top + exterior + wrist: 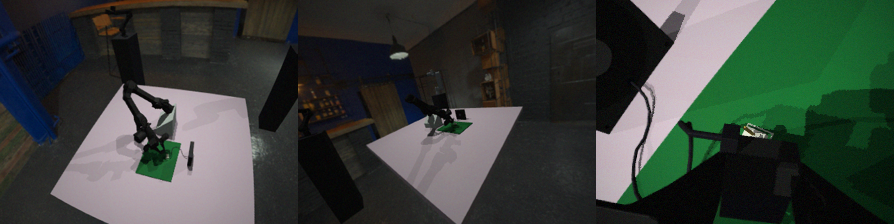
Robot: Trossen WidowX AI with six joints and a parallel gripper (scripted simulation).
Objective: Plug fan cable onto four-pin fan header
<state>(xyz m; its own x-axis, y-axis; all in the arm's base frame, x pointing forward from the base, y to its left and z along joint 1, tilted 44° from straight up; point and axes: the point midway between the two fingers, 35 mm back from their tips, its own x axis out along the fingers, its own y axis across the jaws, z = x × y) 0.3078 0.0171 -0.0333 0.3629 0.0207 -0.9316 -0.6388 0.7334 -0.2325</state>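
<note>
Right now the green board is 20 mm ahead of my gripper tip, 20 mm to the right of it and 70 mm below it. Also, from my gripper tip: fan plug (10 mm behind); then white four-pin fan header (30 mm to the left, 50 mm below); then black fan (40 mm behind, 170 mm to the left, 10 mm above).
</note>
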